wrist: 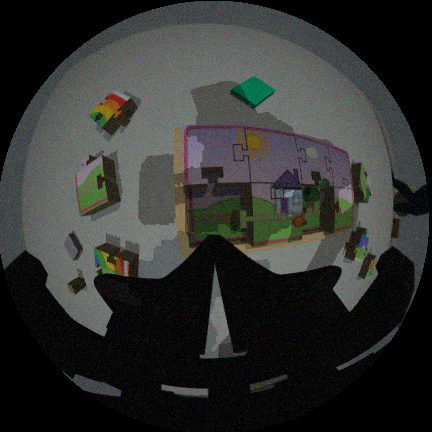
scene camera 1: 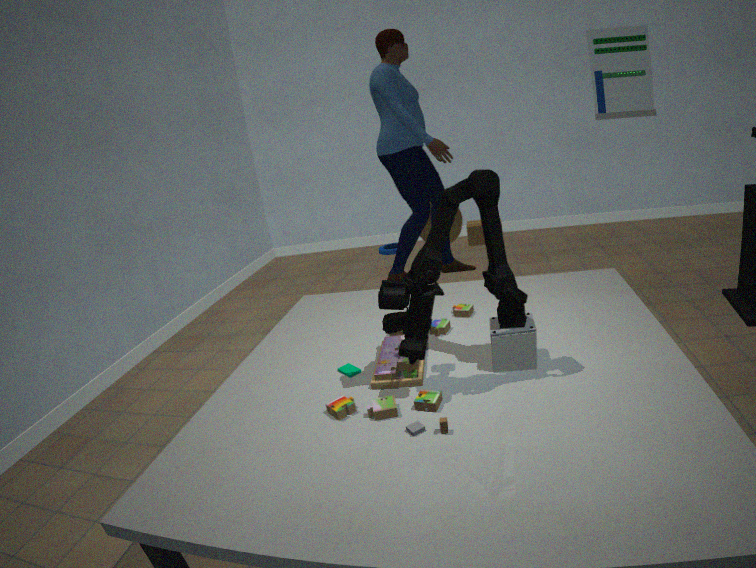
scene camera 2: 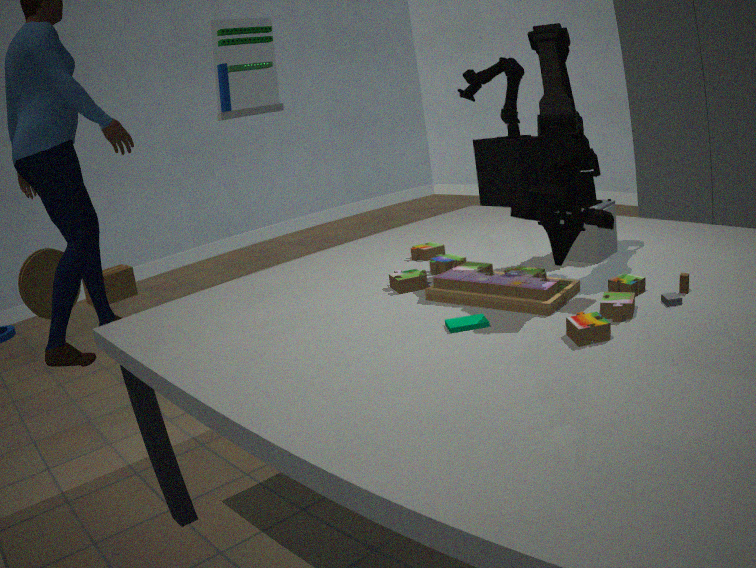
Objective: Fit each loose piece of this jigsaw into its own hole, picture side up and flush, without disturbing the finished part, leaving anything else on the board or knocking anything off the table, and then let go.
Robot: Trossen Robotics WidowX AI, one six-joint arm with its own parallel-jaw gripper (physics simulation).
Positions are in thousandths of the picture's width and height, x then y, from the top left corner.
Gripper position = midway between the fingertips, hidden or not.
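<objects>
You can see the gripper in scene camera 1 (544, 640), and the gripper is there in scene camera 2 (739, 467) and in the wrist view (494, 554) as well.
</objects>
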